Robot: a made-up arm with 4 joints.
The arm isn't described. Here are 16 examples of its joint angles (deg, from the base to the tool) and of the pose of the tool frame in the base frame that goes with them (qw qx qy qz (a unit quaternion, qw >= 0); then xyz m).
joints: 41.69 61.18 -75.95 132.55
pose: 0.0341 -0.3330 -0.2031 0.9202 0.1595 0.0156 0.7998
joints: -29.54 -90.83 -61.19 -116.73
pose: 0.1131 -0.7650 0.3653 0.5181 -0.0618 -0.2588 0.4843
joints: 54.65 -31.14 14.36 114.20
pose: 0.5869 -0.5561 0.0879 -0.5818 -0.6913 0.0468 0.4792
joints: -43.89 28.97 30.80 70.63
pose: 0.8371 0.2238 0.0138 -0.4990 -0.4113 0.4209 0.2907
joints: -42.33 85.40 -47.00 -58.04
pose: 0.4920 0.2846 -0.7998 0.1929 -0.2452 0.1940 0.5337
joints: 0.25 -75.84 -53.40 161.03
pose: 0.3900 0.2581 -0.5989 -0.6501 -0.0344 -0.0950 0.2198
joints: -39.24 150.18 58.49 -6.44
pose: 0.2644 0.6403 -0.0326 0.7204 -0.6803 -0.3610 0.2391
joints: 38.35 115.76 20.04 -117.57
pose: 0.3059 0.6964 -0.5633 0.3228 -0.2725 0.0127 0.8989
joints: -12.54 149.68 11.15 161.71
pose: 0.2311 0.1712 0.9278 -0.2377 -0.3471 -0.2561 0.9283
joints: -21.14 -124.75 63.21 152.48
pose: 0.4952 0.3380 0.5922 0.5384 -0.4934 -0.5308 0.2653
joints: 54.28 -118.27 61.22 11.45
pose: 0.3369 -0.8933 0.2939 -0.0457 -0.7544 -0.3536 0.7882
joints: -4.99 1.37 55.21 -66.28
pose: 0.7594 0.2417 0.3498 0.4924 -0.6715 -0.0232 0.4676
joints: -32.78 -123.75 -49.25 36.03
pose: 0.3762 -0.7675 -0.5190 -0.0040 -0.1995 -0.6427 0.3299
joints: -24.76 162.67 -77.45 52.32
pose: 0.1221 -0.8572 -0.2449 0.4362 -0.2690 -0.5138 0.8479
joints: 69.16 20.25 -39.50 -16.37
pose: 0.9452 0.2146 0.2331 0.0791 -0.5065 0.1476 0.7294
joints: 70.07 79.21 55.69 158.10
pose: 0.0730 -0.5944 0.7466 -0.2898 -0.0597 0.1112 1.0541
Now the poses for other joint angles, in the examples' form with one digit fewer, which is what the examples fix.
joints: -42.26 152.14 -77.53 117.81
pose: 0.212 -0.703 -0.633 0.246 -0.255 -0.540 0.734
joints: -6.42 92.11 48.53 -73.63
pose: 0.329 0.658 -0.187 0.650 -0.661 -0.052 0.586
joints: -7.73 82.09 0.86 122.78
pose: 0.396 0.358 0.546 -0.645 -0.312 0.198 0.914
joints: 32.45 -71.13 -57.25 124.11
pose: 0.755 0.010 -0.433 -0.492 -0.317 -0.049 0.145
